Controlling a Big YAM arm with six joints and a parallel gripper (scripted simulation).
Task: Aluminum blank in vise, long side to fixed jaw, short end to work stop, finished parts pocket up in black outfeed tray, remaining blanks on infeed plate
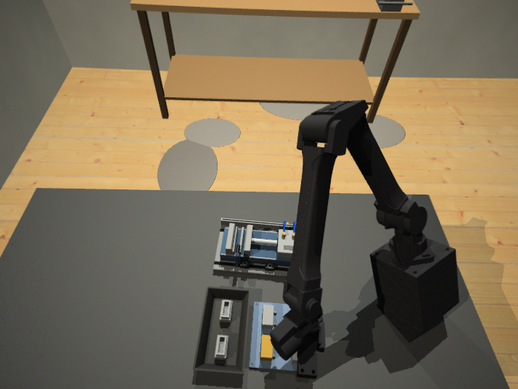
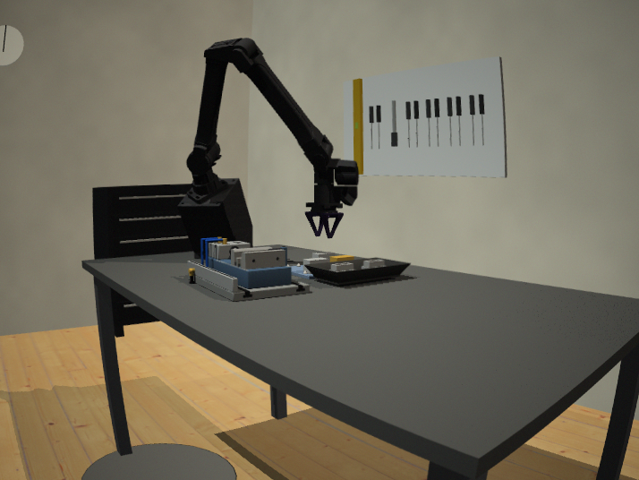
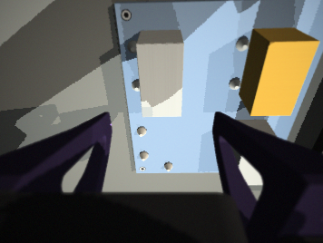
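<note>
Right now my hand is 70 mm above the gray aluminum blank. The rest, counted from my hand: brass blank: 90 mm ahead, 10 mm to the right, 70 mm below; infeed plate: 40 mm ahead, 50 mm to the right, 90 mm below; work stop rod: 160 mm ahead, 300 mm to the right, 10 mm below.
</note>
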